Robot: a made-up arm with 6 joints.
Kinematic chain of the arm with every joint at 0, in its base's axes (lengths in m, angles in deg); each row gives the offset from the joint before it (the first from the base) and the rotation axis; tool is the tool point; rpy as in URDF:
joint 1: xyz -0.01 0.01 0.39 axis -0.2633 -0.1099 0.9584
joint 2: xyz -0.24 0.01 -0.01 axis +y
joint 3: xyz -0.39 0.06 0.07 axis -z
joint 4: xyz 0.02 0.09 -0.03 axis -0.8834 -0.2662 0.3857
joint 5: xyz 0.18 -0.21 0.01 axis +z
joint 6: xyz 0.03 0.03 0 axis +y
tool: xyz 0.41 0 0 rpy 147.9 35.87 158.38
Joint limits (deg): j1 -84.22..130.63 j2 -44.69..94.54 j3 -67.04..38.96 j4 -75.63..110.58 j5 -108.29..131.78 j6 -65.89..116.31
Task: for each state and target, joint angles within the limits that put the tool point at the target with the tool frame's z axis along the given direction. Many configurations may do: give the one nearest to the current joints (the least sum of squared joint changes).
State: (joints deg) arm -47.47 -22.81 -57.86 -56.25 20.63 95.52
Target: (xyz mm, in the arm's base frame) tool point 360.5 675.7 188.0 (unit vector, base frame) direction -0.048 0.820 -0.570
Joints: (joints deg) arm -83.04 -17.02 -57.09 -36.44 33.33 62.16
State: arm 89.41 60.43 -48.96 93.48 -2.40 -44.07
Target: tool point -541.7 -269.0 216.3 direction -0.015 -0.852 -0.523
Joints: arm 118.73 91.08 -17.99 58.49 16.89 -26.09
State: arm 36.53 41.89 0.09 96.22 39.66 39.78
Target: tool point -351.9 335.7 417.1 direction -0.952 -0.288 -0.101
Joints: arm -10.79 90.23 10.43 64.50 62.69 17.88
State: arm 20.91 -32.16 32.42 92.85 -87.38 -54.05
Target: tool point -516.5 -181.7 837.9 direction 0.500 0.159 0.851
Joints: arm 46.79 -43.31 36.58 70.88 -39.68 -32.91
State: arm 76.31 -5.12 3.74 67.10 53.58 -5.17
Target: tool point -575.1 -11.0 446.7 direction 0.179 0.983 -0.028
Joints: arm 77.62 -28.46 31.72 98.17 -2.27 -40.83
